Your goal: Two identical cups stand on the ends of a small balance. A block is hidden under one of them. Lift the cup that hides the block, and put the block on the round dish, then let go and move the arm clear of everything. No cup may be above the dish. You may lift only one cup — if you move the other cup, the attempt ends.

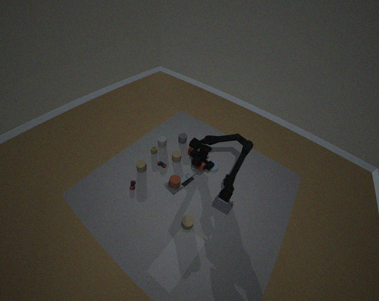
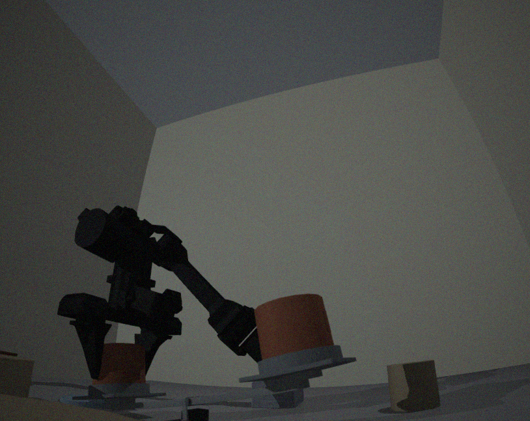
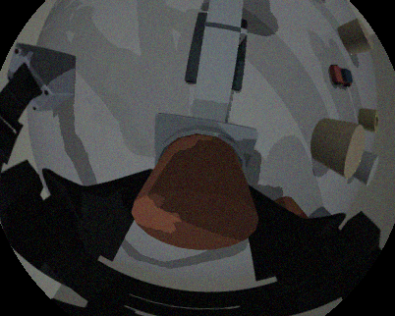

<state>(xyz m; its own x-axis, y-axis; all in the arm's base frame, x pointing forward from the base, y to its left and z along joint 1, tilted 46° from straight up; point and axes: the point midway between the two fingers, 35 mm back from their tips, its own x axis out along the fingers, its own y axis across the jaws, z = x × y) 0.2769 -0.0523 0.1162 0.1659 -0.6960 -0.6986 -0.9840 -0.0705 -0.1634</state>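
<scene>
The pale blue round dish lies 100 mm to the right of my gripper tip, 40 mm below it and 40 mm behind it. Round my gripper tip: grey block: right at my gripper tip.
</scene>
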